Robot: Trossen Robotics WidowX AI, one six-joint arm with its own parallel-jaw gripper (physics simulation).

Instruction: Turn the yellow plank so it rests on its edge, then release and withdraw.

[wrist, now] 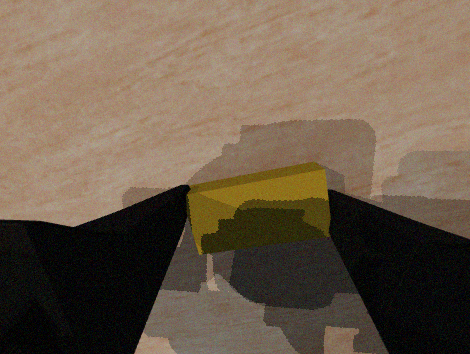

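Observation:
The yellow plank [270,212] is in the middle of the wrist view, with a broad face turned toward the camera and a narrow, darker side along its far edge. It is slightly slanted, its right end farther up in the view. My gripper [255,195] is shut on the plank, with one black fingertip against its left end and the other against its right end. A dark shadow covers the lower part of the broad face. The plank's underside is hidden, so I cannot tell whether it touches the table.
The light wood-grained table top [150,90] spreads around and beyond the plank. Overlapping grey shadows of the arm and gripper fall on it behind the plank, to the right and between the fingers.

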